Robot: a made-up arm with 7 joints.
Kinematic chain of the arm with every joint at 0, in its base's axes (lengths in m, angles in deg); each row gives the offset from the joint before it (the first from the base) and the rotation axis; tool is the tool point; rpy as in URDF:
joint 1: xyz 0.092 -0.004 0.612 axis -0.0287 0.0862 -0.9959
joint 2: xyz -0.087 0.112 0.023 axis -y
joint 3: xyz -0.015 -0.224 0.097 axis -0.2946 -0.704 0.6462
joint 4: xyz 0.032 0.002 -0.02 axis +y
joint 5: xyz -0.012 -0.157 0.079 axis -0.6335 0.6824 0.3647
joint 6: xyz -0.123 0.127 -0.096 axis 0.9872 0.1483 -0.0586
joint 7: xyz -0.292 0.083 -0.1 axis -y
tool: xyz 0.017 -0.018 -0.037 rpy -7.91 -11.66 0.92
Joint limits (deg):
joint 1: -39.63..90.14
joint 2: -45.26..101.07
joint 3: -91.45..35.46
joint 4: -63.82..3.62
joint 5: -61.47..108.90
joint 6: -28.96..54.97
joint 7: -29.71..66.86
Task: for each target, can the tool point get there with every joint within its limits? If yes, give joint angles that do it. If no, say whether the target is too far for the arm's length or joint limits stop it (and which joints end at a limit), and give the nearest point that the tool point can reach.
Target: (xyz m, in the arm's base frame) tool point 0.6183 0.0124 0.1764
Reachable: no: joint limits stop it (at a limit: joint 1, joint 2, joint 4, joint 7) | nearest point 0.4859 -0.0543 0.2602 | short by 0.170 m
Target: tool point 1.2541 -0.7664 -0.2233
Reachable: no: too far | nearest point 0.4997 -0.4033 0.2852 | short by 0.980 m
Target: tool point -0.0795 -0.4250 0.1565
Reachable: yes | joints -15.55 86.74 -2.85 -8.19 61.06 -18.54 12.31
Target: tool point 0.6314 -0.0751 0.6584
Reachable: no: joint limits stop it (at a limit: joint 1, joint 2, joint 4, joint 7) | nearest point 0.5734 -0.0992 0.6461 | short by 0.064 m
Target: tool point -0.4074 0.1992 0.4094
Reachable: yes | joints 14.71 42.60 -50.24 -56.15 71.88 34.97 47.54
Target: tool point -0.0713 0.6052 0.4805
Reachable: yes | joints 71.67 56.30 -68.67 -35.25 61.32 -3.86 30.26
